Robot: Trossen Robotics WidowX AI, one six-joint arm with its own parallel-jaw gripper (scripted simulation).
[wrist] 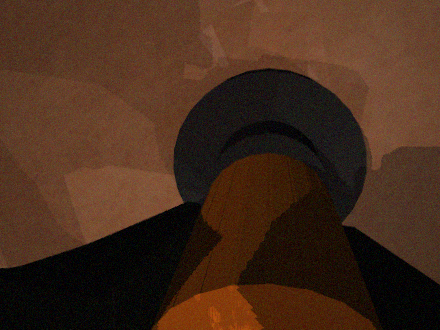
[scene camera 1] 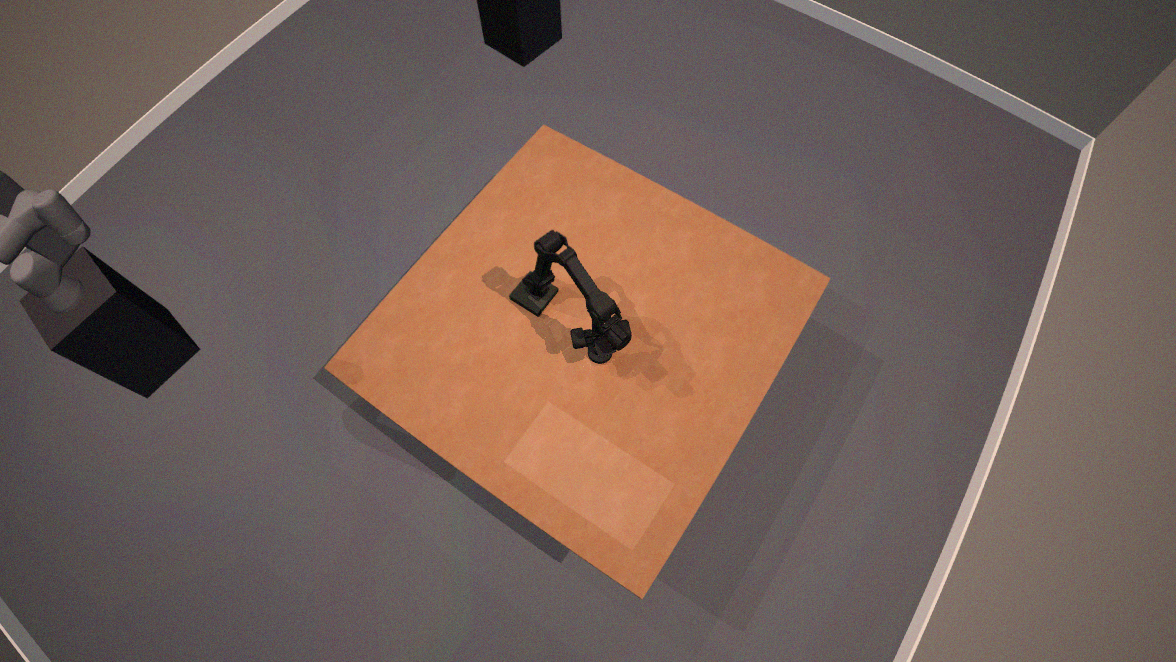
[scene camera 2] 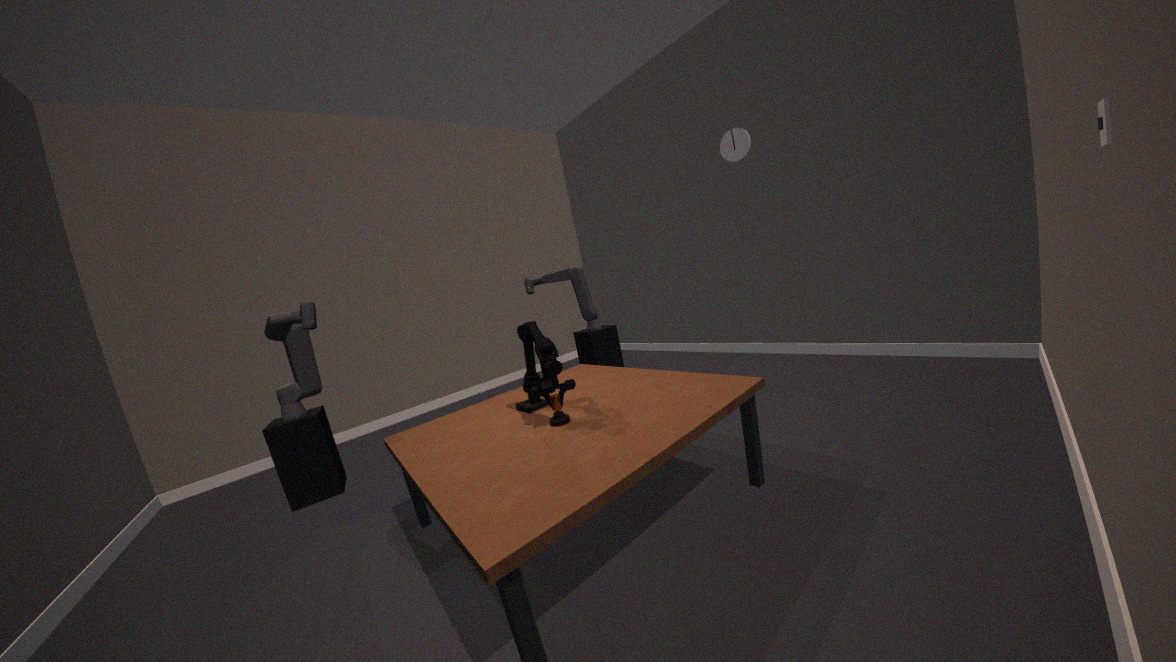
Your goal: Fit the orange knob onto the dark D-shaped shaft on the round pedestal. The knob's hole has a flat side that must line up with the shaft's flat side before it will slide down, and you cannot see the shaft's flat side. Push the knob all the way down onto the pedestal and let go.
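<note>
The gripper carries an orange knob. The wrist view shows the gripper, and scene camera 2 shows the gripper too.
</note>
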